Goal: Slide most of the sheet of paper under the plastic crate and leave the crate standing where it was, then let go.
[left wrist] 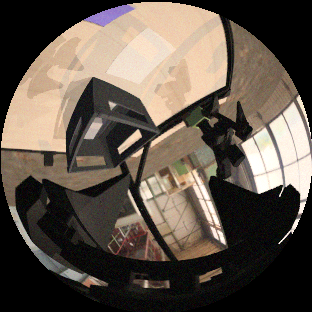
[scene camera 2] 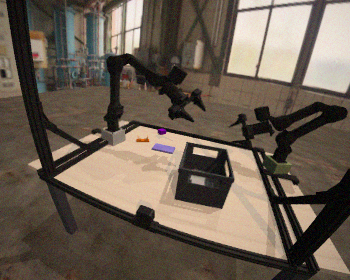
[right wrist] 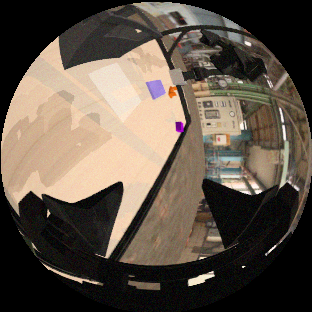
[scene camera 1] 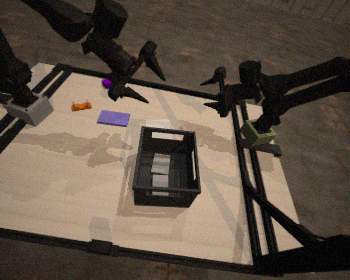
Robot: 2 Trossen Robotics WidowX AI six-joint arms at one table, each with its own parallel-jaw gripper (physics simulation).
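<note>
The black plastic crate (scene camera 1: 165, 199) (scene camera 2: 202, 192) (left wrist: 80, 117) (right wrist: 90, 42) stands upright on the table, its mouth up. The pale sheet of paper (scene camera 1: 158, 123) (left wrist: 139, 56) (right wrist: 112, 85) lies flat beside the crate's far side; in the wrist views a strip of table shows between them. In scene camera 1 the crate hides part of it. My left gripper (scene camera 1: 156, 91) (scene camera 2: 199, 115) (left wrist: 171, 179) is open and empty, in the air beyond the crate. My right gripper (scene camera 1: 203, 94) (scene camera 2: 232, 133) (right wrist: 163, 185) is open and empty, in the air near the table's far right part.
A flat violet block (scene camera 1: 113, 118) (scene camera 2: 163, 148) (right wrist: 155, 89) lies left of the paper. An orange piece (scene camera 1: 81, 106) (scene camera 2: 143, 140) (right wrist: 172, 92) and a small purple block (scene camera 1: 106, 83) (scene camera 2: 161, 131) (right wrist: 179, 127) lie farther back. Black rails edge the table.
</note>
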